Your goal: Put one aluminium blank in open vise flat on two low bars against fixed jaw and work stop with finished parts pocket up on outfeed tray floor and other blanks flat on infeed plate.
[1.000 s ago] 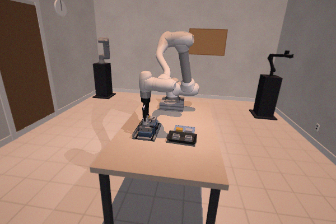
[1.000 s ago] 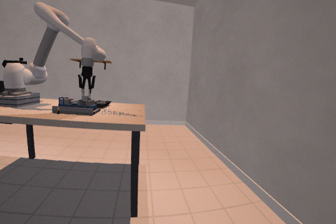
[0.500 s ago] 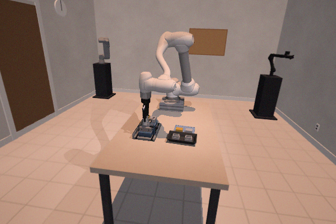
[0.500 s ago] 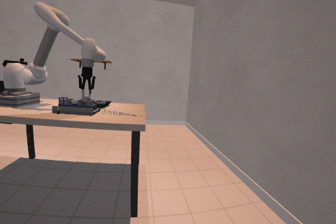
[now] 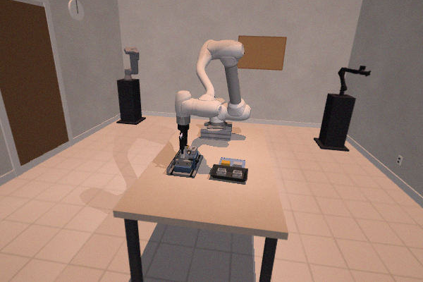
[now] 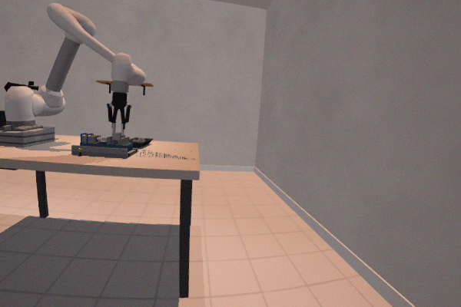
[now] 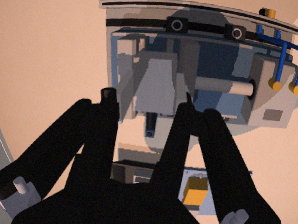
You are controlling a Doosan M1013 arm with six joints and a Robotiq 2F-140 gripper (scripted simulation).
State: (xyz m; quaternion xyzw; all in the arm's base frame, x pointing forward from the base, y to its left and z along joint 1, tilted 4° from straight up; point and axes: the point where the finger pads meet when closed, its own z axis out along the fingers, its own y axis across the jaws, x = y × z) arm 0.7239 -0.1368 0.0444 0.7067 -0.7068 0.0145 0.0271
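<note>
The grey aluminium blank is 40 mm below my hand. The rest, counted from my hand: vise 70 mm behind, 10 mm to the left, 100 mm below; then piston rod 90 mm behind, 10 mm to the left, 60 mm below; then brass blank 100 mm behind, 280 mm to the left, 110 mm below.
</note>
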